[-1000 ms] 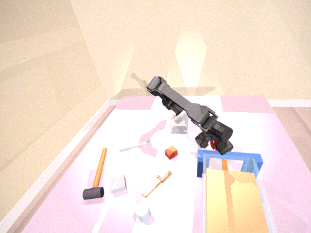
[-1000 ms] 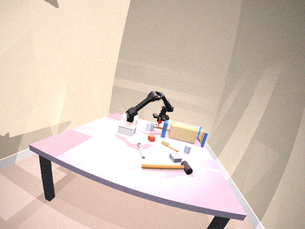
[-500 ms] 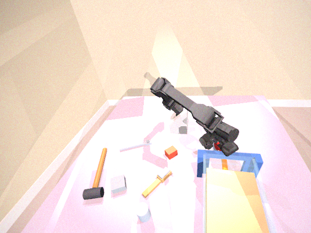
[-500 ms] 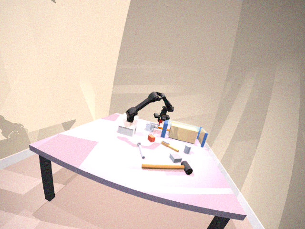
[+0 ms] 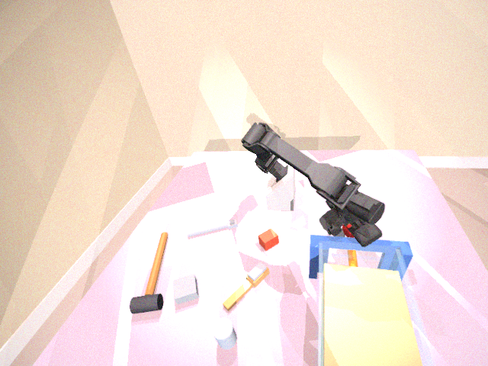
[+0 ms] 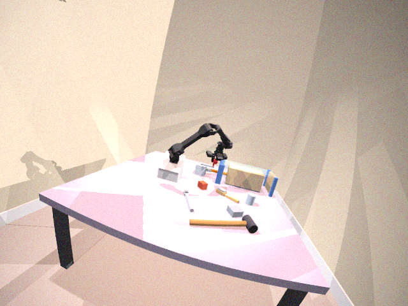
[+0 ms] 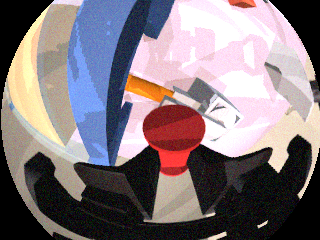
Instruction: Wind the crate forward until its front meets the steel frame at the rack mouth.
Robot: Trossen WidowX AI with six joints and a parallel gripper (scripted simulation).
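Right now the crank handle is 30 mm below my gripper tip, 30 mm behind it and 10 mm to the right of it. From my gripper tip the other things lie so: grey winch 110 mm behind, 100 mm below, 10 mm to the right; then frame 70 mm ahead, 30 mm below, 10 mm to the right; then red knob 10 mm to the right, 10 mm ahead.
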